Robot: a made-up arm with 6 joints.
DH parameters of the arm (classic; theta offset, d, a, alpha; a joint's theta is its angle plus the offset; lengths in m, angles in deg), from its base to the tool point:
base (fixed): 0 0 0 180
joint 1: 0 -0.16 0.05 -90
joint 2: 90 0.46 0.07 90
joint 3: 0 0.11 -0.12 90
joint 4: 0 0.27 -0.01 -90
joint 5: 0 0.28 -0.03 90
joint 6: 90 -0.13 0.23 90
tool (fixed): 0 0.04 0 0
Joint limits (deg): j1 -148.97..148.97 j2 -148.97..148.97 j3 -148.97..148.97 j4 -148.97..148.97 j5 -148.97..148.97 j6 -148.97..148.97
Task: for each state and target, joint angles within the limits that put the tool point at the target. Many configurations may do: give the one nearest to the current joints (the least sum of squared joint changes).
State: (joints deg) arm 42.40 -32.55 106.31 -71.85 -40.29 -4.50
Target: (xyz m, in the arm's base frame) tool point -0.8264 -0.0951 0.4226
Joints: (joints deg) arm 85.35 -19.84 99.50 -100.65 -45.43 -15.42
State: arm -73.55 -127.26 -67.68 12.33 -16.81 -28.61
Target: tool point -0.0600 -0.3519 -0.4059
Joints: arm -19.57 -102.05 -45.15 4.34 -39.53 -20.72
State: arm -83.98 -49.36 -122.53 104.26 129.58 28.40
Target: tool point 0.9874 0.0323 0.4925
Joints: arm -94.99 -54.89 -133.46 133.52 116.92 4.37
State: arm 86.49 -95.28 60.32 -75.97 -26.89 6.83
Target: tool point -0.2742 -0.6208 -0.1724
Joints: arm 67.30 -102.13 26.92 -69.90 -28.09 2.40
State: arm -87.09 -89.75 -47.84 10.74 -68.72 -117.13
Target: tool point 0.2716 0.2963 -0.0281
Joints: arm -72.08 -62.66 3.80 -1.28 -41.66 -98.37
